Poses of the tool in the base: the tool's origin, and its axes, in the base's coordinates. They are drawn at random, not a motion.
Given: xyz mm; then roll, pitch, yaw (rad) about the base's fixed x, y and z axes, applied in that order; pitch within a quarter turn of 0, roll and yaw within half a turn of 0.
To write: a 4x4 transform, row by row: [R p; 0 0 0 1], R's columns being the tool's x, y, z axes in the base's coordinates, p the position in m. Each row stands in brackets. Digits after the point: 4 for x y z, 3 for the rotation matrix.
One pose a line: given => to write
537.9 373.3 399.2 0.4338 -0.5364 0.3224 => [[0.815 -0.491 -0.307 0.5379], [0.272 0.793 -0.546 0.3733], [0.511 0.361 0.780 0.3992], [0 0 0 1]]
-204.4 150.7 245.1 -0.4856 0.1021 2.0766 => [[-0.482 -0.751 -0.452 -0.2044], [0.870 -0.470 -0.147 0.1507], [-0.102 -0.464 0.880 0.2451], [0 0 0 1]]
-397.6 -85.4 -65.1 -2.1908 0.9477 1.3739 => [[0.114 0.441 -0.890 -0.3976], [0.572 -0.762 -0.304 -0.0854], [-0.812 -0.475 -0.339 -0.0651], [0 0 0 1]]
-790.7 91.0 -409.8 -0.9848 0.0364 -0.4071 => [[0.918 0.191 0.348 -0.7907], [-0.396 0.520 0.757 0.0910], [-0.036 -0.833 0.553 -0.4098], [0 0 0 1]]
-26.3 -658.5 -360.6 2.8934 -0.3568 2.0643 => [[-0.444 0.894 0.056 -0.0263], [0.825 0.384 0.415 -0.6585], [0.349 0.230 -0.908 -0.3606], [0 0 0 1]]
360.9 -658.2 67.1 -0.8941 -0.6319 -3.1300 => [[-0.807 -0.453 0.379 0.3609], [-0.009 -0.632 -0.775 -0.6582], [0.591 -0.629 0.505 0.0671], [0 0 0 1]]
